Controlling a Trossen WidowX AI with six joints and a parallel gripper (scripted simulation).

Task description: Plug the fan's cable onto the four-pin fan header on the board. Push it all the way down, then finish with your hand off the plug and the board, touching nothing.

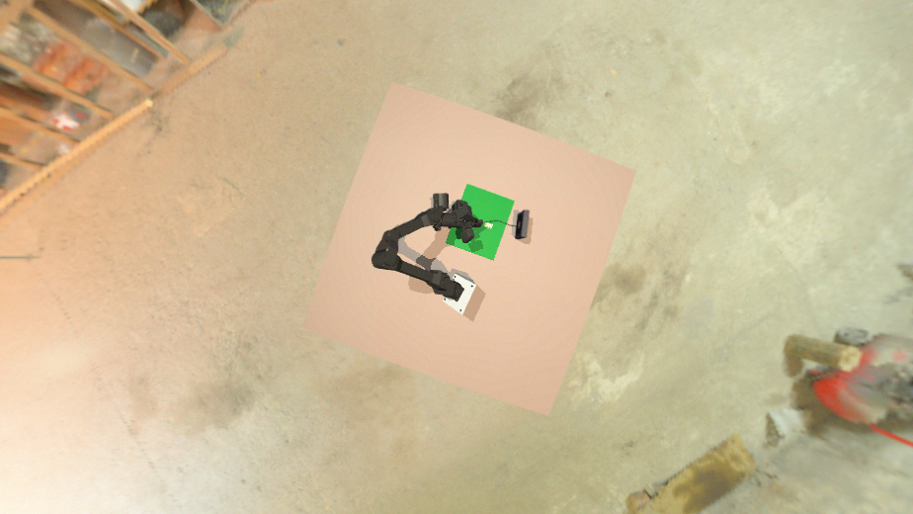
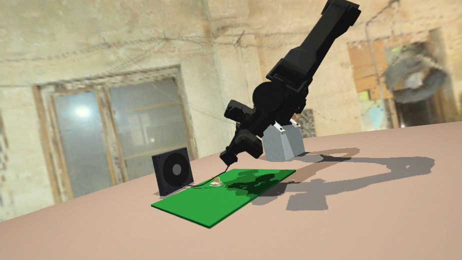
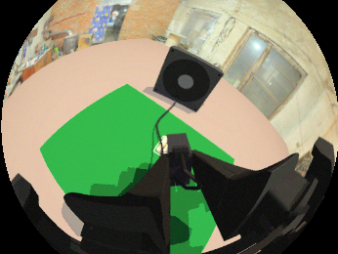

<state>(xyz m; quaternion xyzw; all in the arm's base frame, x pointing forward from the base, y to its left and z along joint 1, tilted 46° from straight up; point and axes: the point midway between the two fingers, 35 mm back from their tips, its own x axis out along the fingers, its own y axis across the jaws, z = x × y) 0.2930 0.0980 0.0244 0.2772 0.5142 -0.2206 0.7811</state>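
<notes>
Now: gripper tip 10 cm above the green board, 2 cm short of it and 1 cm to the left of it. From my gripper tip the other things lie so: black plug (1 cm below); then four-pin header (9 cm below, 5 cm to the right, 2 cm ahead); then black fan (17 cm to the right, 9 cm ahead, 3 cm below).
</notes>
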